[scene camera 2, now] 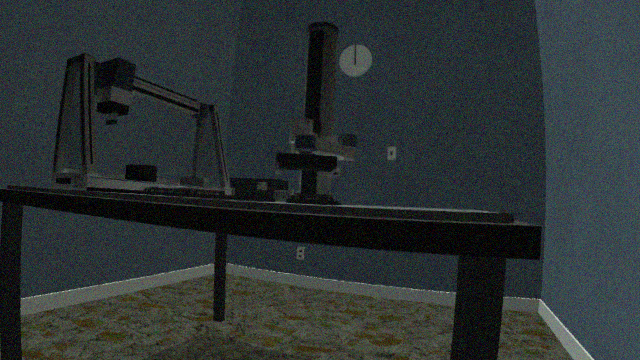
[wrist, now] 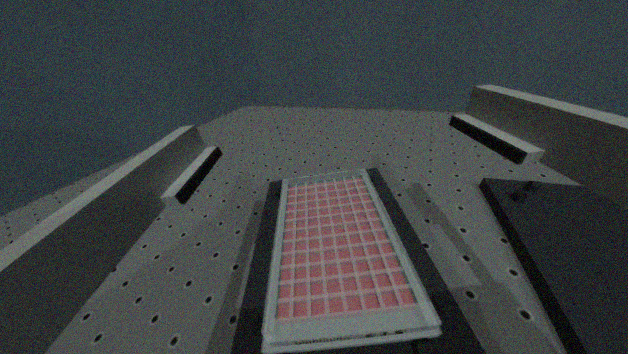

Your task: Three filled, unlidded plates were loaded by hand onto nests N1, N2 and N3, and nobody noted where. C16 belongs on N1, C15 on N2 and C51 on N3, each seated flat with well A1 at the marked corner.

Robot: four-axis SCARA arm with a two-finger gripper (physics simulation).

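Places are measured from the arm's base along level axes (x ahead, y right, z down), in millimetres.
Pixels of known places: gripper, fingertip midpoint: (scene camera 2: pixel 310 168) (wrist: pixel 331 122).
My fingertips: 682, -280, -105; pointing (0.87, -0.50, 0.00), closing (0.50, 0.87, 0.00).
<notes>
Ahead of a thing's pixels: the offset from my fingertips to its top centre, as dx, dy, dz. "*": to the spot under its first point. Level surfaces: height alone.
My gripper (wrist: pixel 331 122) is open, with its two pads wide apart and nothing between them. In the wrist view an unlidded plate @(-21, +5, +66) (wrist: pixel 345 245) with pink-filled wells lies below and in front of the fingers, apart from them. It appears to lie flat on a dark nest @(-21, +5, +70) (wrist: pixel 265 240), lengthwise in the view. Its near side carries small dark print that I cannot read, so its name is unclear. The nest's label and marked corner do not show. In scene camera 2 the view is dark, and the fingers and plates cannot be made out clearly.
In the wrist view another dark block @(* +33, +145, +80) (wrist: pixel 565 240) with small pegs lies at the right, on the perforated deck @(dz +91) (wrist: pixel 320 135). In scene camera 2 a gantry frame (scene camera 2: pixel 74 120) stands at the left of the table (scene camera 2: pixel 400 230), and dark boxes stand between it and the arm's column (scene camera 2: pixel 321 80).
</notes>
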